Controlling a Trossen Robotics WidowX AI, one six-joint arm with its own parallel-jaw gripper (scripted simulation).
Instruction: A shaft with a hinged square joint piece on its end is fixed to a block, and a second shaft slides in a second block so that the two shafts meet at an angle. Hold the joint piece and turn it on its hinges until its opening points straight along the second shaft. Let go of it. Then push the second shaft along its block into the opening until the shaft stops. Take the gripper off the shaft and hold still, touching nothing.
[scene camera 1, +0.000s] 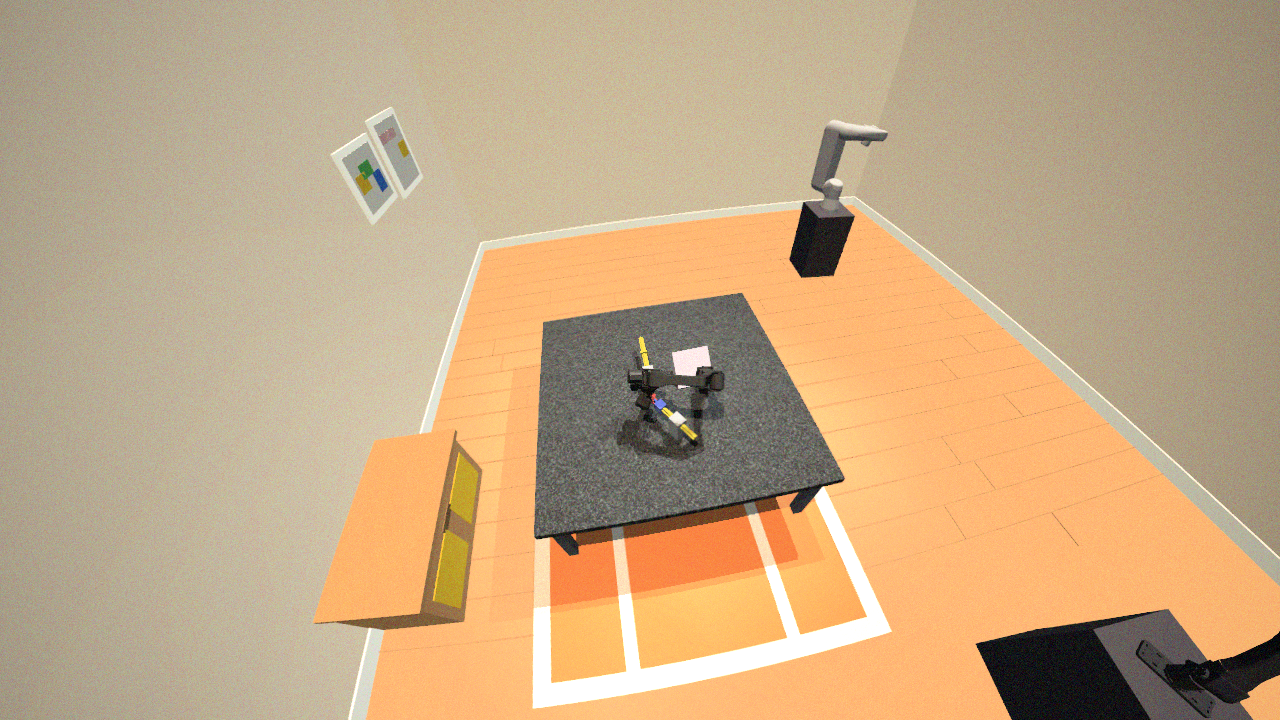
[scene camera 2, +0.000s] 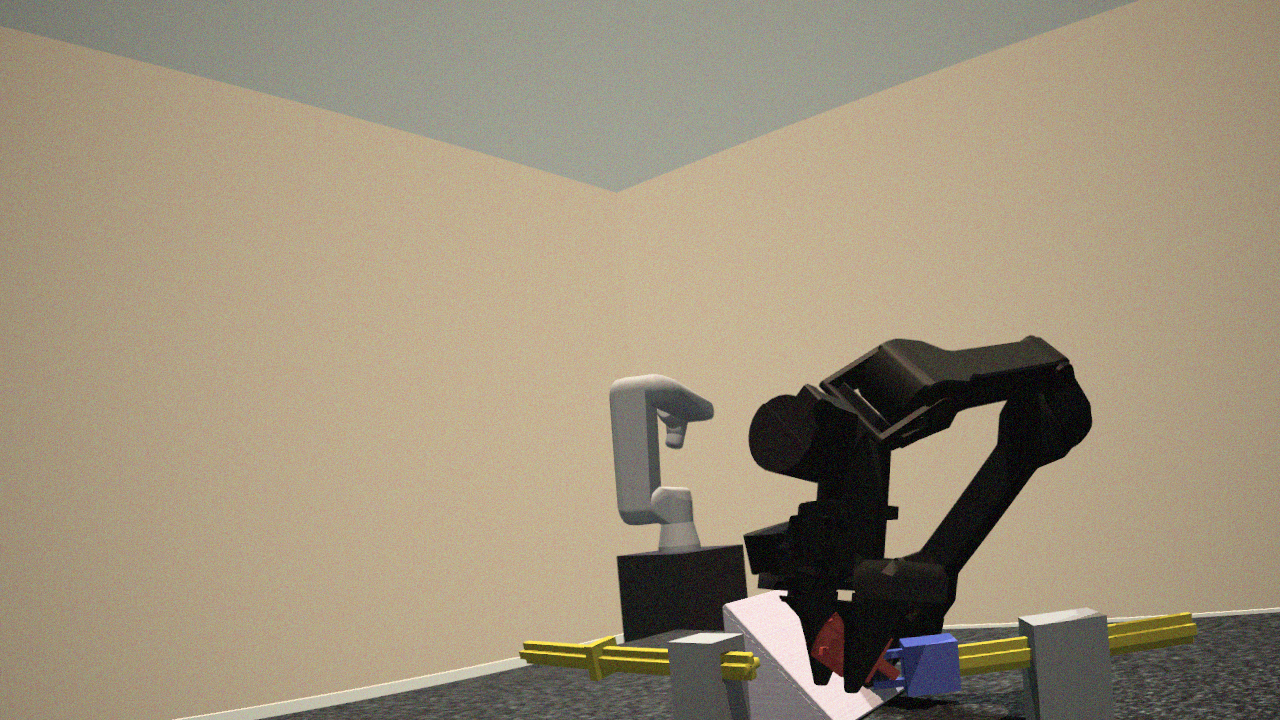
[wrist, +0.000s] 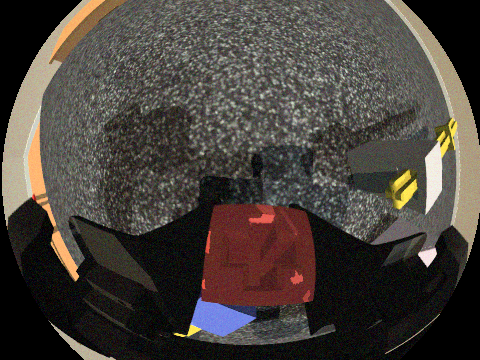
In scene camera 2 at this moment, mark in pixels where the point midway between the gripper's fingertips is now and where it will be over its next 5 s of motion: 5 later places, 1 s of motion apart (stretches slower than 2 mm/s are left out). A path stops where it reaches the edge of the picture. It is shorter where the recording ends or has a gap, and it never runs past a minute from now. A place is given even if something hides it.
The gripper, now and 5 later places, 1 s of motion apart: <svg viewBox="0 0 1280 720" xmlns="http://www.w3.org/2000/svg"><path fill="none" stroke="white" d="M835 689L832 697L836 702L818 650L754 550L752 598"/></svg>
